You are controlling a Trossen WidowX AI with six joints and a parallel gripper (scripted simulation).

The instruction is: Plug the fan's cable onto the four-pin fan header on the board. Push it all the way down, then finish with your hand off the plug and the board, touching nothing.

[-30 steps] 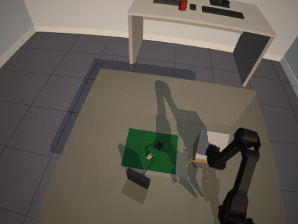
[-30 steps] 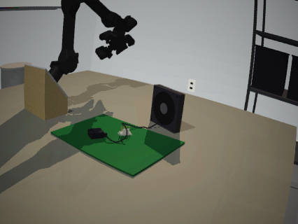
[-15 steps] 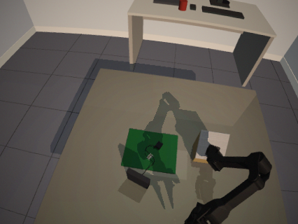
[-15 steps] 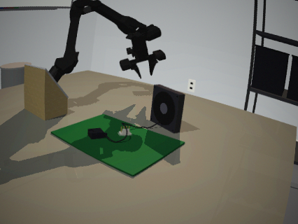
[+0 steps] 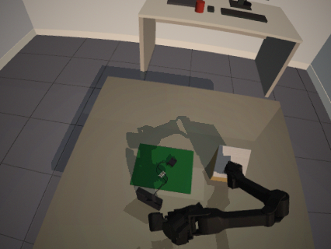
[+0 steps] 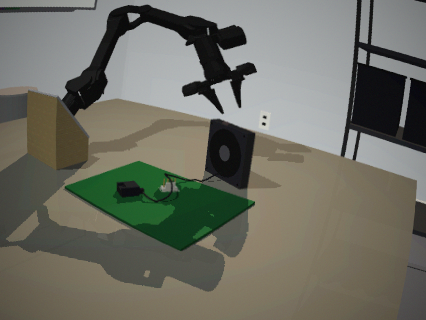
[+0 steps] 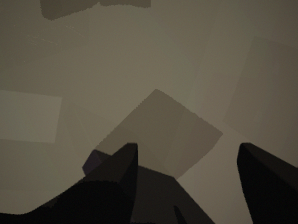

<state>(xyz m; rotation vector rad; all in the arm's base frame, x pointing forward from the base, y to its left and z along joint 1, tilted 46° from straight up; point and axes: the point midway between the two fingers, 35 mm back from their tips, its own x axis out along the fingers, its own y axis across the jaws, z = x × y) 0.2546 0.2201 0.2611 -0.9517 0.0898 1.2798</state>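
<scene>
The black plug is 340 mm to the right of my gripper tip, 110 mm below it and 30 mm ahead of it. The rest, counted from my gripper tip: black fan 110 mm to the right, 80 mm ahead, 70 mm below; green board 300 mm to the right, 140 mm below, 70 mm ahead.
</scene>
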